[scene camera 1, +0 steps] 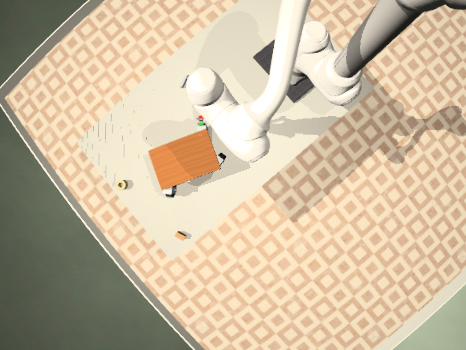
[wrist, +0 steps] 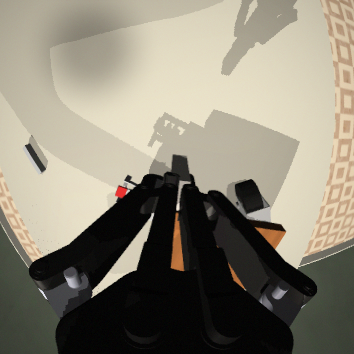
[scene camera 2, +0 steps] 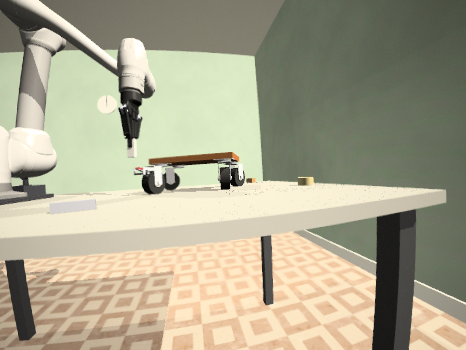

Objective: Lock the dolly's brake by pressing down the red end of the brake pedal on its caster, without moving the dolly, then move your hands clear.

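Frame: origin at the arm's base, x ahead, y left, z up, level; millimetres.
Seen in the pictures: gripper, fingertip midpoint: (wrist: 177,166) (scene camera 2: 131,157); arm's base, link origin: (scene camera 1: 297,64).
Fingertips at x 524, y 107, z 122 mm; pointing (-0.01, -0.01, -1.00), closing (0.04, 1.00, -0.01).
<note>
Pixels of each thing's top centre, then the offset from my fingertips to it. Level surfaces: height alone.
- caster, top centre: (scene camera 2: 153,170) 88 mm ahead, 24 mm right, 56 mm down
- grey bar, top centre: (scene camera 2: 73,201) (wrist: 31,159) (scene camera 1: 184,80) 50 mm ahead, 326 mm right, 117 mm down
- table, surface height: 136 mm down
- yellow ring, top centre: (scene camera 2: 305,177) (scene camera 1: 120,184) 620 mm ahead, 4 mm right, 109 mm down
- small orange block, top centre: (scene camera 1: 180,236) (scene camera 2: 250,178) 466 mm ahead, 391 mm left, 111 mm down
The dolly, with an orange wooden deck (scene camera 1: 182,160) (scene camera 2: 195,159) (wrist: 272,235), stands upright on its black-wheeled casters. The brake pedal juts from one caster (scene camera 2: 152,183). Its red end (scene camera 1: 200,118) (scene camera 2: 139,169) (wrist: 121,192) is outermost, and its green part (scene camera 1: 201,123) lies nearer the deck. My gripper (scene camera 2: 131,150) (wrist: 177,166) is shut and empty, pointing down. Its tips are above the red end's height in the second scene view, apart from pedal and deck. In the wrist view the red end shows left of the fingers. The arm hides the gripper in the first scene view.
A grey bar (scene camera 1: 184,81) (scene camera 2: 72,206) (wrist: 35,158) lies on the table (scene camera 1: 215,210) (scene camera 2: 350,197) beyond the pedal side. A yellow ring (scene camera 1: 117,185) (scene camera 2: 305,181) and a small orange block (scene camera 1: 181,235) (scene camera 2: 251,180) lie past the dolly. The arm spans above the table.
</note>
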